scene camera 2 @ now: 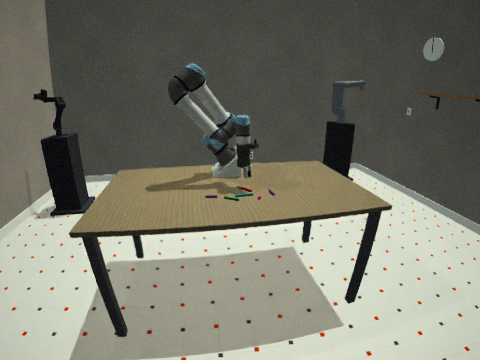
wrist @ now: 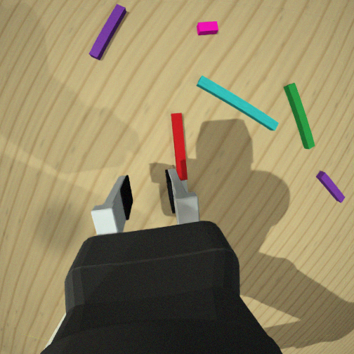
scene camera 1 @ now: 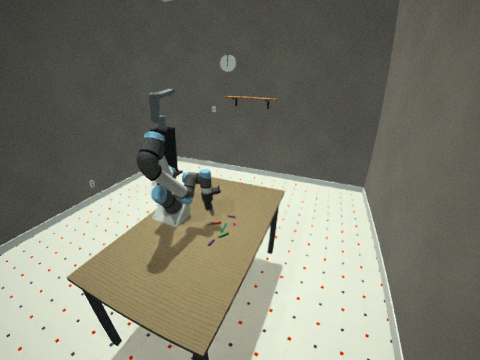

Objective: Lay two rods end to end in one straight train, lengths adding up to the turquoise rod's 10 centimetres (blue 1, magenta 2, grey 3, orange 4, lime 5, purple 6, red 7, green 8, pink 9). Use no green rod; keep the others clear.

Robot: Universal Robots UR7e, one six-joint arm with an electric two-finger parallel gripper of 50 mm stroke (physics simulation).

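Pixels of known places: gripper, fingertip midpoint: [scene camera 2: 247, 177] [scene camera 1: 212, 214]; arm's base at its link origin: [scene camera 2: 229, 158] [scene camera 1: 173, 204].
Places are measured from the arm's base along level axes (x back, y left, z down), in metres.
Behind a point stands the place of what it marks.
The red rod [scene camera 1: 215, 223] @(x -0.330, y 0.019, z 0.097 m) [scene camera 2: 245, 189] @(x -0.331, y 0.020, z 0.098 m) [wrist: 178, 142] lies flat on the table. A light grey rod [wrist: 185, 184] shows in the wrist view at the red rod's near end, mostly hidden behind the right finger; whether their ends touch is hidden. My gripper [scene camera 1: 212, 213] @(x -0.297, y 0.040, z 0.039 m) [scene camera 2: 247, 174] @(x -0.297, y 0.040, z 0.039 m) [wrist: 148, 185] is partly open and empty, above the table, left of the grey rod in the wrist view. The turquoise rod [scene camera 1: 224, 228] @(x -0.412, y -0.012, z 0.099 m) [scene camera 2: 244, 195] @(x -0.411, y -0.008, z 0.098 m) [wrist: 237, 103] lies slanted to the right of the red rod in the wrist view.
A magenta rod [scene camera 1: 234, 224] @(x -0.462, y 0.058, z 0.099 m) [scene camera 2: 259, 198] @(x -0.467, y 0.057, z 0.098 m) [wrist: 207, 28] lies beyond the turquoise rod. A green rod [scene camera 1: 223, 235] @(x -0.435, y -0.091, z 0.097 m) [scene camera 2: 231, 198] @(x -0.439, y -0.085, z 0.096 m) [wrist: 300, 117] lies right of it in the wrist view. One purple rod [wrist: 107, 32] lies upper left, a shorter purple rod [wrist: 330, 186] at the right.
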